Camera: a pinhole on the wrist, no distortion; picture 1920 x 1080 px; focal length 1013.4 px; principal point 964.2 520.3 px. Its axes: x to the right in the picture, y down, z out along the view. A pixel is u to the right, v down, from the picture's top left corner.
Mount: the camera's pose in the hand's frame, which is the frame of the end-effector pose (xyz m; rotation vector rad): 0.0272 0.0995 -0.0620 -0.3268 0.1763 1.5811
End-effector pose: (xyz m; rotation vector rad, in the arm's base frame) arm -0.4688 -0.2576 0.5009 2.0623 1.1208 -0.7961
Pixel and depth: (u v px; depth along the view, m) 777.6 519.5 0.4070
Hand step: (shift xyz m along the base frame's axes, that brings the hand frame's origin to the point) 0.0611 -0.3384 -0.1610
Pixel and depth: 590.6 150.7 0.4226
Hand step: 0.0618 -0.2800 -0.3254
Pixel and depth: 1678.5 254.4 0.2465
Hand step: 0.3046 -0.2084 -0.0364
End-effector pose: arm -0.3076 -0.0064 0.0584 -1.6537 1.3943 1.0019
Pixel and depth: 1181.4 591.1 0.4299
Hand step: -0.3530 0.2571 -0.1070
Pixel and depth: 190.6 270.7 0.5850
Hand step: 0.0814 0.5504 -0.3713
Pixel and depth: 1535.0 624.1 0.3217
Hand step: -0.3892 0.1298 -0.0608
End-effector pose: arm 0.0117 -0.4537 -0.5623 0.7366 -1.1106 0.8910
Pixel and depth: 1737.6 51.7 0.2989
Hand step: -0.4112 0.0844 0.1990
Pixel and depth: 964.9 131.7 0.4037
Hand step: -0.3218 -0.1458 0.2453
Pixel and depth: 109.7 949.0 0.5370
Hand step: -0.1372 -0.6218 -0.0837
